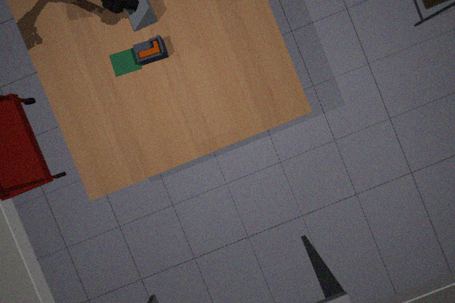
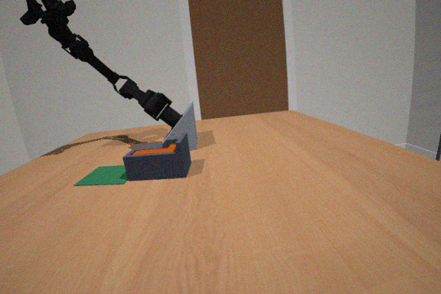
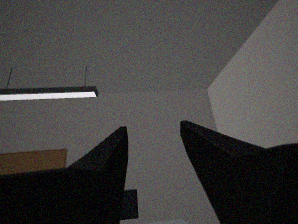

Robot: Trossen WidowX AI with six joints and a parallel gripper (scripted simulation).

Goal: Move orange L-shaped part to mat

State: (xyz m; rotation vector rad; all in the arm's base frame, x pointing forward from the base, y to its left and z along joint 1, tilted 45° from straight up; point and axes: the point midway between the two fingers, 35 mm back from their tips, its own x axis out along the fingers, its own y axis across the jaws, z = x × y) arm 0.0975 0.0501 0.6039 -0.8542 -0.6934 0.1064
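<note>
Now: the orange l-shaped part 53 cm below my gripper tip, 35 cm to the left of it and 16 cm ahead of it. Also, from my gripper tip: green mat (59 cm below, 19 cm to the left, 12 cm ahead).
</note>
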